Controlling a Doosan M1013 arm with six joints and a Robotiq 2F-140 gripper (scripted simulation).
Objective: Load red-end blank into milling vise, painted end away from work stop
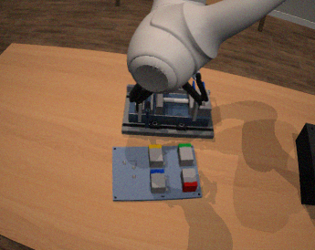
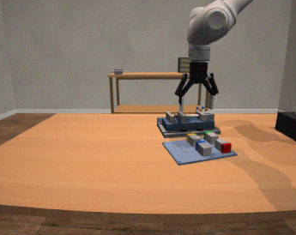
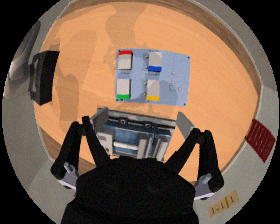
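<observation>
Right now the yellow-ended blank is 13 cm below my hand, 4 cm to the left of it and 2 cm ahead of it. Round my hand: green-ended blank: 13 cm below, 7 cm behind, 3 cm to the left; fixed jaw: 15 cm to the right, 8 cm below, 8 cm ahead; blue-ended blank: 13 cm to the left, 13 cm below, 2 cm ahead.
</observation>
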